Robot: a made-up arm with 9 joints. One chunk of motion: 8 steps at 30 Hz.
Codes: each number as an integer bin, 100 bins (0 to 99) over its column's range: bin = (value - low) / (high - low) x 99, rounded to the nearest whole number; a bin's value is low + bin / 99 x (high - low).
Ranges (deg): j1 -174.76..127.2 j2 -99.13..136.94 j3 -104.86..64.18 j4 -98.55..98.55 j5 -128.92..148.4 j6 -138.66..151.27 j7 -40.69..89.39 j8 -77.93..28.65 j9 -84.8..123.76
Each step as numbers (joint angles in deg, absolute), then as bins.
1 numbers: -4.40 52.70 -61.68 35.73 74.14 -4.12 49.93 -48.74 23.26
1 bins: 56 64 25 67 72 46 69 27 51
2 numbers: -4.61 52.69 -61.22 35.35 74.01 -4.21 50.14 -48.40 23.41
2 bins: 56 64 26 67 72 46 69 27 51
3 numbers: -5.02 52.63 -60.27 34.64 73.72 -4.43 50.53 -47.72 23.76
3 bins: 56 64 26 67 72 46 69 28 52
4 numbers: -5.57 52.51 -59.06 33.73 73.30 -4.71 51.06 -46.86 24.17
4 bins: 55 64 27 66 72 46 70 29 52
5 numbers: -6.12 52.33 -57.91 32.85 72.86 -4.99 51.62 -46.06 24.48
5 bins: 55 64 27 66 72 46 70 30 52
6 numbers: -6.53 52.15 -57.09 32.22 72.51 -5.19 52.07 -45.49 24.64
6 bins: 55 63 28 66 72 46 71 30 52
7 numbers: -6.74 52.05 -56.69 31.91 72.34 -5.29 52.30 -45.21 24.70
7 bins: 55 63 28 66 72 46 71 30 52
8 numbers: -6.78 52.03 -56.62 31.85 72.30 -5.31 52.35 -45.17 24.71
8 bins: 55 63 28 65 72 46 71 30 52
